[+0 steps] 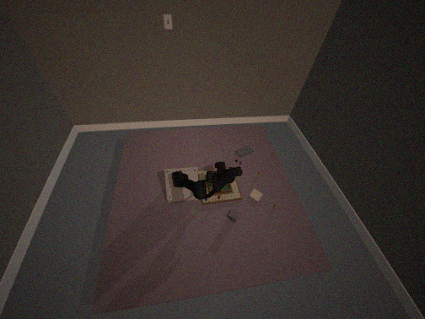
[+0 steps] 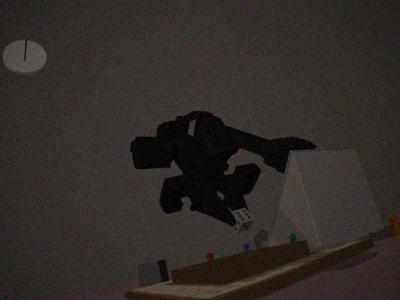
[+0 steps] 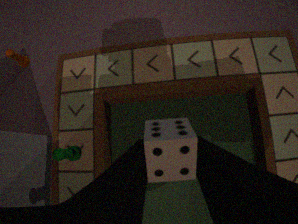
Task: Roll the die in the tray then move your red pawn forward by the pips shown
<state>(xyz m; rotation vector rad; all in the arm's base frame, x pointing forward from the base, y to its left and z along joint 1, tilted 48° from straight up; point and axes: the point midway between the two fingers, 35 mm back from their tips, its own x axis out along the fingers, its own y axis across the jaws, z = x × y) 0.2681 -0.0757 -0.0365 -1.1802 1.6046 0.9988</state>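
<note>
Now: gripper tip 140 mm to the left of the red pawn, 60 mm above it and 20 mm past it. Round my gripper tip: green-felt tray: 80 mm below, 20 mm to the right, 10 mm ahead; then green pawn: 100 mm behind, 60 mm below; then white die: right at my gripper tip.
</note>
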